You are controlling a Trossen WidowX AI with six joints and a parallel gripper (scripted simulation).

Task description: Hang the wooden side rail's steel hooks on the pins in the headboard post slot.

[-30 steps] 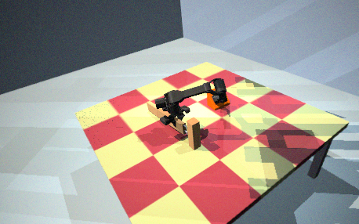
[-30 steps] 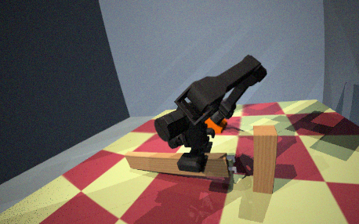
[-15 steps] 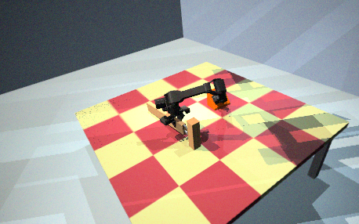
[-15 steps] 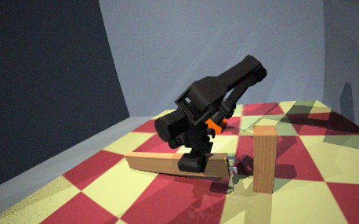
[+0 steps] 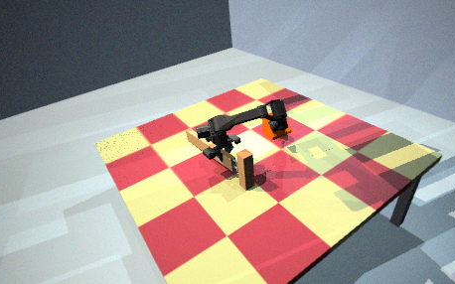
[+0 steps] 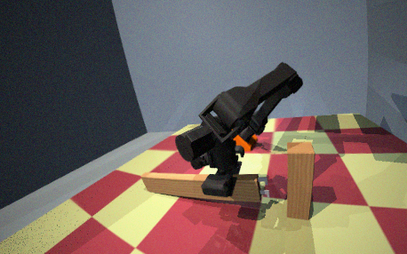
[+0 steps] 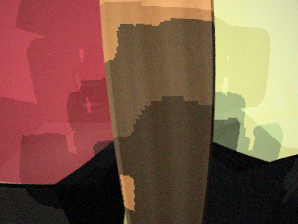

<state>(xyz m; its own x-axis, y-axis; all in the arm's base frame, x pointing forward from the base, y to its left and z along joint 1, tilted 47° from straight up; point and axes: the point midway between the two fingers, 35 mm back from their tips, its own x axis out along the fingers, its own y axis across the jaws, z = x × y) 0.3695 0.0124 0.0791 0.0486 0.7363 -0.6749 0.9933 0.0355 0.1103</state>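
The wooden headboard post lies 17 cm to the left of my gripper tip, 4 cm above it and 1 cm behind it.
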